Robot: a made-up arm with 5 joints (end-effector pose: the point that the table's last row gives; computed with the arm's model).
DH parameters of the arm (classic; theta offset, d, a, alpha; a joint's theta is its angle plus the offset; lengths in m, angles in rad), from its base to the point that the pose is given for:
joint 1: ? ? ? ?
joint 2: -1.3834 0 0.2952 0
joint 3: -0.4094 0 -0.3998 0
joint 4: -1.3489 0 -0.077 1.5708
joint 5: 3.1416 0.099 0 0
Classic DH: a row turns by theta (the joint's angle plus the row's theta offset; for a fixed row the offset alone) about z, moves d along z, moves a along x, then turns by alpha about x.
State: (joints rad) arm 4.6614 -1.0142 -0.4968 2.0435 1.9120
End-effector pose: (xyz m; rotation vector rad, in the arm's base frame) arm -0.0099 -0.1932 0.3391 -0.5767 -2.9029 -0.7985
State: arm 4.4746 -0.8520 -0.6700 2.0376 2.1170
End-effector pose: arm -0.0542 -0.2235 0.3762 -1.1325 -2.7395 -0.7722
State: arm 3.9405 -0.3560 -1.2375 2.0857 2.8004
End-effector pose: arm -0.2507 -0.2576 0.4632 -2.4787 -1.5889 -0.7201
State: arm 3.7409 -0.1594 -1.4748 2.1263 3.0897
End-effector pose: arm -0.3410 -0.2330 0.4830 -2.7719 -0.9358 -0.7072
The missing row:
joint 1: 0 0.199 0 -1.5708
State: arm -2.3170 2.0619 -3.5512 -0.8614 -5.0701
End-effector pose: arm -0.4358 -0.4713 0.1941 -0.1811 -0.9204 1.9138
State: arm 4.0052 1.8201 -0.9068 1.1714 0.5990
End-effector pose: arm 0.0724 0.0847 -0.2523 -0.1516 1.1388 1.3140
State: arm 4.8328 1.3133 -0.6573 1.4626 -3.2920
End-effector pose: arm 0.0002 -0.0017 -0.1572 -0.6847 -0.9007 -1.4463
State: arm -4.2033 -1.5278 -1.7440 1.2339 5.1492
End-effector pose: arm 0.1811 -0.3245 0.7550 0.0482 -1.3328 -1.9287
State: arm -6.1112 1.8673 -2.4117 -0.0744 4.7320
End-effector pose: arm 0.6490 0.1127 -0.2623 1.7398 2.0274 0.6590
